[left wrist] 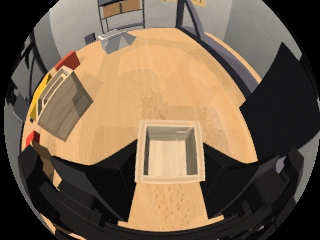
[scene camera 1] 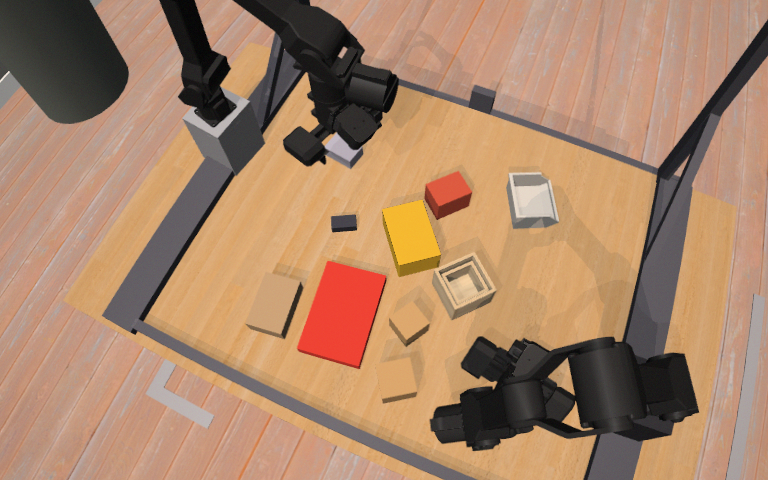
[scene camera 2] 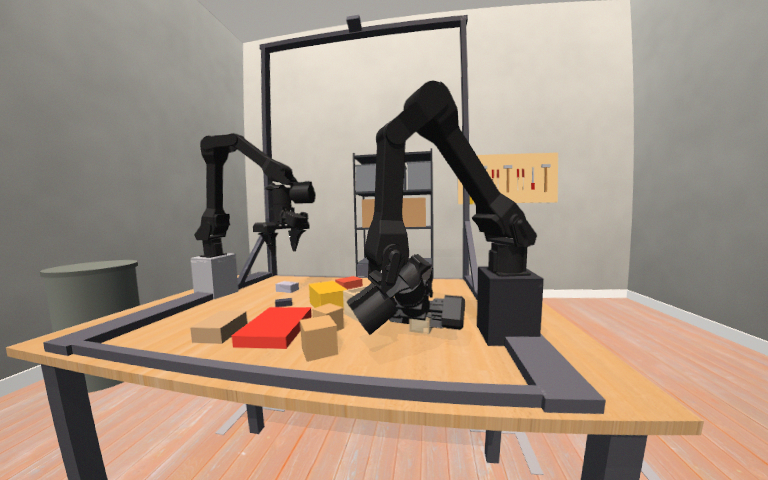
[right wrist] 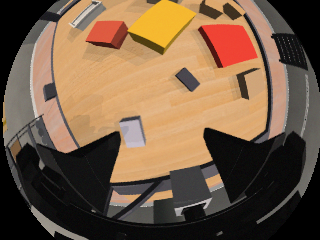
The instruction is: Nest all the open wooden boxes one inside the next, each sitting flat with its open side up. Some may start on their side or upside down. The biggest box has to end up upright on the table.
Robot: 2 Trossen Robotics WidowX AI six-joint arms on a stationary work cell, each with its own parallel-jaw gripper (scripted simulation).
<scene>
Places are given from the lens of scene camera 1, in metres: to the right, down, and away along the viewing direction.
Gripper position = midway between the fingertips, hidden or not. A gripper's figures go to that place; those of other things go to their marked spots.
my left gripper [scene camera 1: 527, 359]: 0.25, 0.21, 0.87
my right gripper [scene camera 1: 339, 148]: -0.08, -0.16, 0.91
red block [scene camera 1: 449, 194]: 0.12, -0.09, 0.97
</scene>
